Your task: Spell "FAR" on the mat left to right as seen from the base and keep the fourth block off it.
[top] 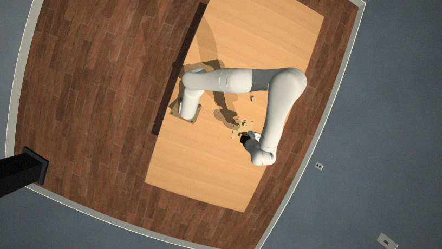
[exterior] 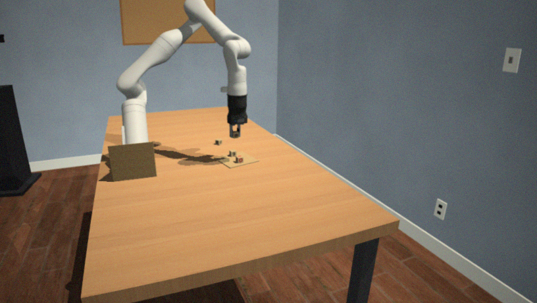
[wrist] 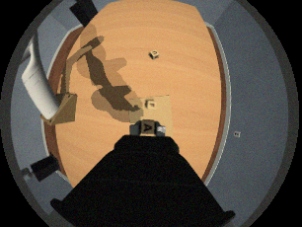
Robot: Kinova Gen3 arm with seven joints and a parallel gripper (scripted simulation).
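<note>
Now: hand 12 cm above the tan mat and 1 cm to the right of it.
</note>
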